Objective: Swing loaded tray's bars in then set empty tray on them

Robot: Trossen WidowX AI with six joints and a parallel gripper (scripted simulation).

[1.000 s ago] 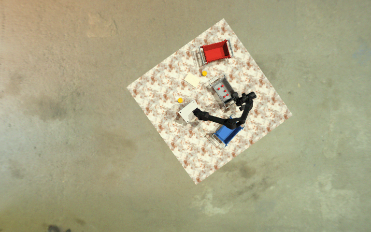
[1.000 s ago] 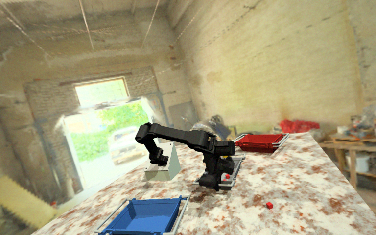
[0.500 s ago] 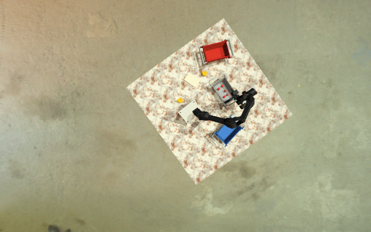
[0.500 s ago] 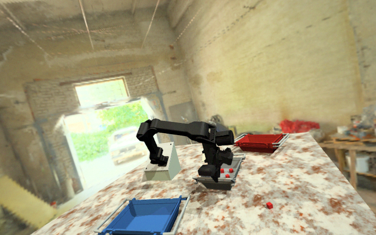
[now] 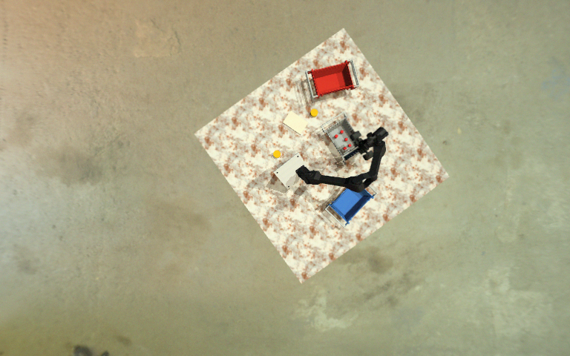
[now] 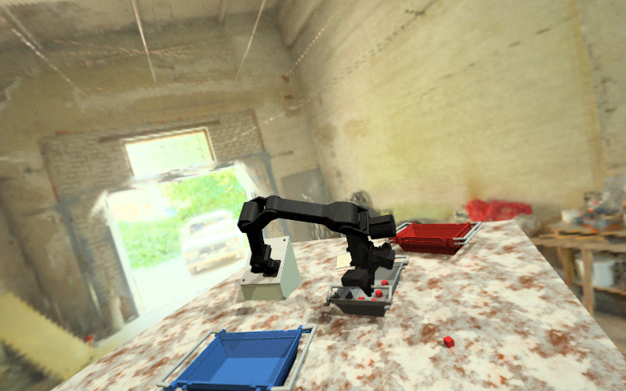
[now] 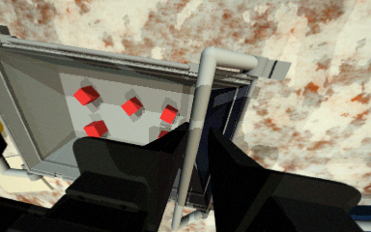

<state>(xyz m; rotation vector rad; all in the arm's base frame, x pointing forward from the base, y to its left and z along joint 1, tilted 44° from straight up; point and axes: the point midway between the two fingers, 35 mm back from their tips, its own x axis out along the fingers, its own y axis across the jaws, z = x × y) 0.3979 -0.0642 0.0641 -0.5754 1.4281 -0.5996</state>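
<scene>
Now: the blue tray 240 mm behind my gripper tip, 270 mm to the right of it and 10 mm below it. Also, from my gripper tip: red block (190 mm ahead, 100 mm to the right, 50 mm below); cream card (220 mm behind, 390 mm to the left, 60 mm below).
</scene>
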